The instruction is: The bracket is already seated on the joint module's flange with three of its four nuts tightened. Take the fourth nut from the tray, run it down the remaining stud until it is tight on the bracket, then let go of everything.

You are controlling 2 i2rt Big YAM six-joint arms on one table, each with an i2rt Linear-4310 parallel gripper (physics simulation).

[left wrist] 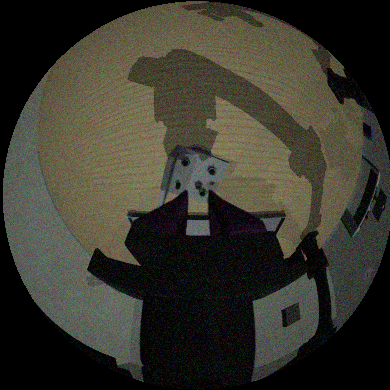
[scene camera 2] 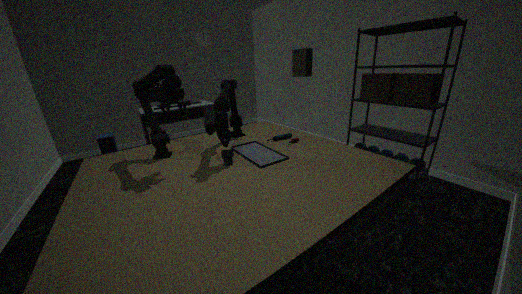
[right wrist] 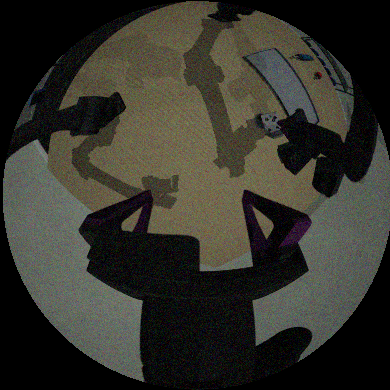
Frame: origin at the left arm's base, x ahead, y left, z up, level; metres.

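Seen in the pictures: left gripper, fingertip midpoint: (left wrist: 197,195) (scene camera 2: 225,146) (right wrist: 279,124); right gripper, fingertip midpoint: (scene camera 2: 176,116) (right wrist: 196,194); left arm's base, origin of the base link: (left wrist: 306,239) (scene camera 2: 237,135); right arm's base, origin of the base link: (scene camera 2: 163,156) (right wrist: 109,109).
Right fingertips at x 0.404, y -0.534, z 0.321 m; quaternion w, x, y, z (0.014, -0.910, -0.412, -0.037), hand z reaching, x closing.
Note:
Offsets run from my right fingertips to a thing's top centre. "*": to the spot under its first point.
The scene is dim. The grey bracket (left wrist: 198,174) sits on the dark joint module @(* 0.253 m down, 0.141 m ahead, 0.224 m left) (scene camera 2: 226,156) on the wooden top; the bracket also shows in the right wrist view (right wrist: 270,123). Several dark nuts sit on its face, and one nut @(0.250 m down, 0.103 m ahead, 0.254 m left) (left wrist: 200,188) lies right at my left gripper's fingertips. My left gripper (left wrist: 199,191) stands just above the bracket with its fingers narrow, shut; I cannot see anything clamped between them. It also shows in the scene view (scene camera 2: 223,140). The flat tray @(0.305 m down, 0.067 m ahead, 0.480 m left) (scene camera 2: 260,153) lies beside the module. My right gripper (right wrist: 198,190) is wide open and empty, raised well away from the bracket.
A blue tool @(* 0.296 m down, 0.059 m back, 0.778 m left) (scene camera 2: 281,137) and a small red object @(0.287 m down, 0.049 m ahead, 0.815 m left) (scene camera 2: 294,140) lie beyond the tray. A desk (scene camera 2: 179,109) stands behind the arms, a blue bin (scene camera 2: 106,142) at the back left, and a tall metal shelf rack (scene camera 2: 401,94) on the right.

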